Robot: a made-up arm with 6 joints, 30 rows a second.
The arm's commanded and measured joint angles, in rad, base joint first. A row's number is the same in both.
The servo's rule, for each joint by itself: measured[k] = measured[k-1] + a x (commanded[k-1-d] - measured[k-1]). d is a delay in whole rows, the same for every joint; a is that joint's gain. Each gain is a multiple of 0.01, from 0.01 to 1. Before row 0 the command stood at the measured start. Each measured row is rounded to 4 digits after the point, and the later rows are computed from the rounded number. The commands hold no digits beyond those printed.
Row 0, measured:
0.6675, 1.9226, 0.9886, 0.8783, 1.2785, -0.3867
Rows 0 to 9, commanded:
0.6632, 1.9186, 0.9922, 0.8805, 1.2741, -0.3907
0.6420, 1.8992, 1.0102, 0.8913, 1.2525, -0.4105
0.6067, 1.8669, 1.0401, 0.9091, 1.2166, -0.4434
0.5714, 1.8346, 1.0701, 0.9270, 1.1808, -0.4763
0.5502, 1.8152, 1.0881, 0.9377, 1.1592, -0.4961
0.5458, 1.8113, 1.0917, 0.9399, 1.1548, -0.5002
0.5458, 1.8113, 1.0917, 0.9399, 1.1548, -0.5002
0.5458, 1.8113, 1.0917, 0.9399, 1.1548, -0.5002
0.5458, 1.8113, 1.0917, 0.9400, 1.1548, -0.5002
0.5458, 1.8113, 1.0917, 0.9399, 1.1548, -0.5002
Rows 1 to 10, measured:
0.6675, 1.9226, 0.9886, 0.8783, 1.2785, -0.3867
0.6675, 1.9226, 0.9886, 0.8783, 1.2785, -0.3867
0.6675, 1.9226, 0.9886, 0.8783, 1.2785, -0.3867
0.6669, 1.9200, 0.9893, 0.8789, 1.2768, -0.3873
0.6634, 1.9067, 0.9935, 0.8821, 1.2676, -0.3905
0.6555, 1.8812, 1.0028, 0.8891, 1.2482, -0.3979
0.6437, 1.8514, 1.0163, 0.8990, 1.2226, -0.4089
0.6306, 1.8282, 1.0307, 0.9091, 1.1985, -0.4211
0.6187, 1.8174, 1.0429, 0.9171, 1.1819, -0.4322
0.6085, 1.8135, 1.0527, 0.9230, 1.1716, -0.4417
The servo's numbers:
d 3
a 0.14 0.64 0.20 0.26 0.38 0.14

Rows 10 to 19, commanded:
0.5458, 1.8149, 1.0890, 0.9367, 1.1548, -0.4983
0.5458, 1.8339, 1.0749, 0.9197, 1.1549, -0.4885
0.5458, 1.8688, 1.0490, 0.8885, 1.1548, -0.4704
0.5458, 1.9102, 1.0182, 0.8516, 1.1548, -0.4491
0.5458, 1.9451, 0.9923, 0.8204, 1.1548, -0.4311
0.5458, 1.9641, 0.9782, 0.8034, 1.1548, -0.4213
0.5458, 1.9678, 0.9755, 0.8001, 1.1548, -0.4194
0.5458, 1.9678, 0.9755, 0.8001, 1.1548, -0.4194
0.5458, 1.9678, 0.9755, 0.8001, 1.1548, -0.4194
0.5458, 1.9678, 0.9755, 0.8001, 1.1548, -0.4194
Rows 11 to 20, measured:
0.5997, 1.8121, 1.0605, 0.9274, 1.1652, -0.4499
0.5922, 1.8116, 1.0667, 0.9307, 1.1612, -0.4569
0.5857, 1.8114, 1.0717, 0.9331, 1.1588, -0.4630
0.5801, 1.8136, 1.0752, 0.9340, 1.1573, -0.4679
0.5753, 1.8266, 1.0751, 0.9303, 1.1564, -0.4708
0.5712, 1.8536, 1.0699, 0.9194, 1.1558, -0.4707
0.5676, 1.8898, 1.0596, 0.9018, 1.1554, -0.4677
0.5645, 1.9252, 1.0461, 0.8806, 1.1552, -0.4626
0.5619, 1.9501, 1.0325, 0.8605, 1.1550, -0.4568
0.5596, 1.9614, 1.0211, 0.8448, 1.1549, -0.4516

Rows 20 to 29, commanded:
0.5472, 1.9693, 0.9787, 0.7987, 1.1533, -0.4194
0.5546, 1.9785, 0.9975, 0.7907, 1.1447, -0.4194
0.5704, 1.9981, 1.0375, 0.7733, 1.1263, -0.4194
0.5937, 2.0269, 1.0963, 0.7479, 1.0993, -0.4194
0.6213, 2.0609, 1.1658, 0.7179, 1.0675, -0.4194
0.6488, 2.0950, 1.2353, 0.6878, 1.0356, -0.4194
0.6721, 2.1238, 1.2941, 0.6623, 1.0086, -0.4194
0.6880, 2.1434, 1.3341, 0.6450, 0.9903, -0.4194
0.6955, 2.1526, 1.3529, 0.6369, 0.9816, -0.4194
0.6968, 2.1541, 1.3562, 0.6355, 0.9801, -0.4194
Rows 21 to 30, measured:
0.5577, 1.9655, 1.0120, 0.8332, 1.1549, -0.4471
0.5560, 1.9670, 1.0047, 0.8246, 1.1549, -0.4432
0.5546, 1.9675, 0.9989, 0.8182, 1.1549, -0.4399
0.5536, 1.9687, 0.9949, 0.8131, 1.1543, -0.4370
0.5537, 1.9750, 0.9954, 0.8073, 1.1507, -0.4345
0.5560, 1.9898, 1.0038, 0.7985, 1.1414, -0.4324
0.5613, 2.0135, 1.0223, 0.7853, 1.1254, -0.4306
0.5697, 2.0438, 1.0510, 0.7678, 1.1034, -0.4290
0.5808, 2.0766, 1.0879, 0.7470, 1.0776, -0.4277
0.5936, 2.1068, 1.1291, 0.7250, 1.0514, -0.4265

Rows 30 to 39, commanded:
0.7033, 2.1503, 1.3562, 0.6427, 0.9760, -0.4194
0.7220, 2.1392, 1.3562, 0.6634, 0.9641, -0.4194
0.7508, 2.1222, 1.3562, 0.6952, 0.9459, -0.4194
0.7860, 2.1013, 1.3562, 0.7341, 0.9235, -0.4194
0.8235, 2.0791, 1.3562, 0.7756, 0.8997, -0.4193
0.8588, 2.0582, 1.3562, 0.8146, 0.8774, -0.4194
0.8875, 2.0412, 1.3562, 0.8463, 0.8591, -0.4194
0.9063, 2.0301, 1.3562, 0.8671, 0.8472, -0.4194
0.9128, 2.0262, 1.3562, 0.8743, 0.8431, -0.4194
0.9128, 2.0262, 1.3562, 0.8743, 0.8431, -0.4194
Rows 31 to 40, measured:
0.6068, 2.1302, 1.1701, 0.7042, 1.0282, -0.4255
0.6192, 2.1445, 1.2067, 0.6867, 1.0105, -0.4246
0.6301, 2.1506, 1.2366, 0.6734, 0.9989, -0.4239
0.6403, 2.1504, 1.2605, 0.6654, 0.9902, -0.4233
0.6517, 2.1432, 1.2796, 0.6649, 0.9803, -0.4228
0.6656, 2.1298, 1.2949, 0.6728, 0.9672, -0.4223
0.6825, 2.1116, 1.3072, 0.6887, 0.9506, -0.4219
0.7022, 2.0908, 1.3170, 0.7113, 0.9313, -0.4215
0.7241, 2.0699, 1.3248, 0.7382, 0.9108, -0.4212
0.7470, 2.0515, 1.3311, 0.7663, 0.8912, -0.4209

